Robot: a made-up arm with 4 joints.
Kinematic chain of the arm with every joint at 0, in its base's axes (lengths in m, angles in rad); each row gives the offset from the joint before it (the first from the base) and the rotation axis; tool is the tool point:
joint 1: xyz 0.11 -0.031 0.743 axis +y
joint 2: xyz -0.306 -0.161 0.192 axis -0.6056 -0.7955 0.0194
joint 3: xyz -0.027 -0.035 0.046 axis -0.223 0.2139 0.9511
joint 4: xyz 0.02 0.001 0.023 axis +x
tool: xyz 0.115 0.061 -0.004
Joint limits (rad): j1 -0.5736..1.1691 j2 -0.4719..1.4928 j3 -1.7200..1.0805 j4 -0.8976..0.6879
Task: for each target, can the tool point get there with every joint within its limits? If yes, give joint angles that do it. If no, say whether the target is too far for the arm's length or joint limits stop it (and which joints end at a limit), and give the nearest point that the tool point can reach.
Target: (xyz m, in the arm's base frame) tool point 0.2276 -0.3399 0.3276
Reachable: no: joint limits stop it (at a limit: joint 1, joint 2, joint 4) | nearest point -0.1519 -0.2958 0.7688 | short by 0.584 m
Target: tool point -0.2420 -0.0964 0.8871
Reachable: yes | joints -0.4094 0.7833 0.2387 0.3305
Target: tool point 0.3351 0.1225 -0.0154
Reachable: no: too far | nearest point -0.1949 -0.0995 0.6836 | short by 0.905 m
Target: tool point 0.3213 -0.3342 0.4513
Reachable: no: joint limits stop it (at a limit: joint 1, joint 2) | nearest point 0.2456 -0.2615 0.9831 | short by 0.542 m
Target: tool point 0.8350 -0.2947 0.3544
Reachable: no: too far | nearest point 0.2772 -0.2465 0.9914 | short by 0.848 m
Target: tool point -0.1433 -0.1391 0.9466
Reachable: yes | joints -0.1227 0.4865 0.2419 -0.5931
